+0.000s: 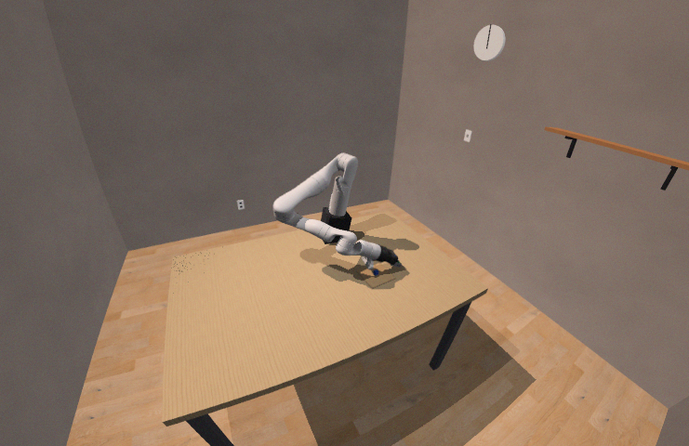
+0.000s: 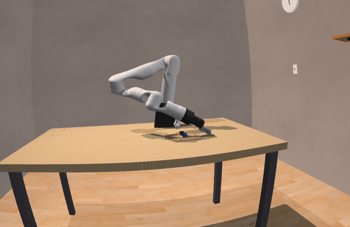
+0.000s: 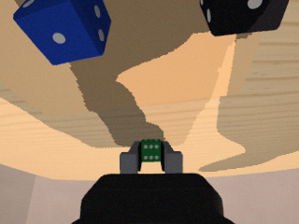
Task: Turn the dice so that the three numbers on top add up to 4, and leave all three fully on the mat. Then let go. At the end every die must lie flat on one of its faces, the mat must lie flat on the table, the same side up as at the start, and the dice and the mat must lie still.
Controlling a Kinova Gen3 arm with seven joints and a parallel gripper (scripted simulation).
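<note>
Right now my hand is 10 mm to the right of the green die and 10 mm above it. Round my hand: black die 60 mm behind, 130 mm to the right, 10 mm below; tan mat 130 mm to the right, 20 mm below; blue die 130 mm to the right, 10 mm below.
</note>
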